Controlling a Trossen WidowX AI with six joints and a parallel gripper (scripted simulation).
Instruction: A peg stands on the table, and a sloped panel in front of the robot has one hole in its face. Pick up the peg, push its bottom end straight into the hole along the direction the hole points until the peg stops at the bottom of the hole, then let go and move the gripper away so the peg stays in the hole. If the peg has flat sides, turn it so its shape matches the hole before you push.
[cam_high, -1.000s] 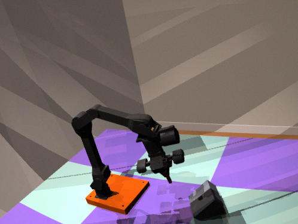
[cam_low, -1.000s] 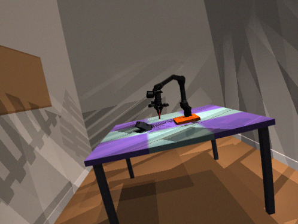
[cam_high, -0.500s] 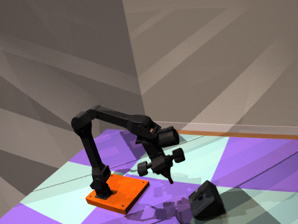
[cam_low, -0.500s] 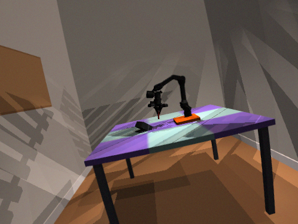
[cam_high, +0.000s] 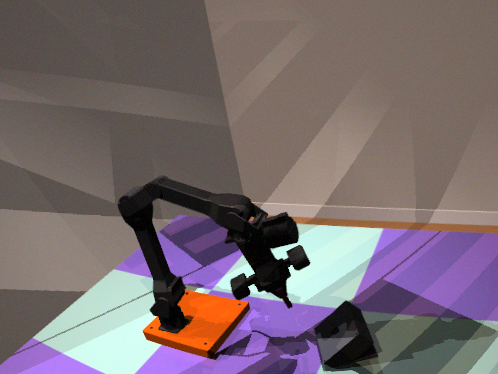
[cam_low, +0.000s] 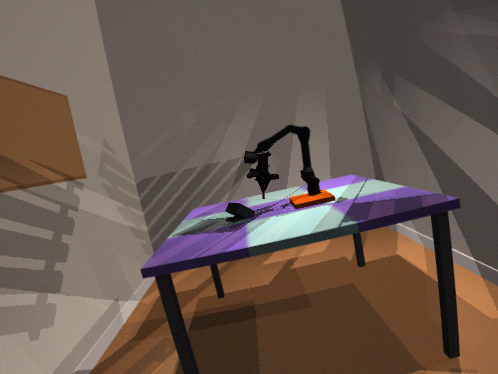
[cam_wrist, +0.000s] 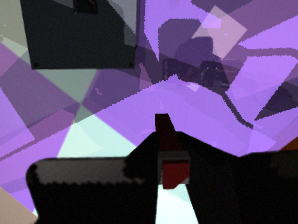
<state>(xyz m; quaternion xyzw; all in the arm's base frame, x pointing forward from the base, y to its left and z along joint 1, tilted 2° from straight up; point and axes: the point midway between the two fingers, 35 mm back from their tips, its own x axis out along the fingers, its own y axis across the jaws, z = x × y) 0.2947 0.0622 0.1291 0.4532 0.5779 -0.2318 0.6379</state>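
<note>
Now: the sloped panel 150 mm ahead of my gripper tip, 80 mm below it and 30 mm to the right of it. From my gripper tip the other things lie so: red peg 20 mm above.
</note>
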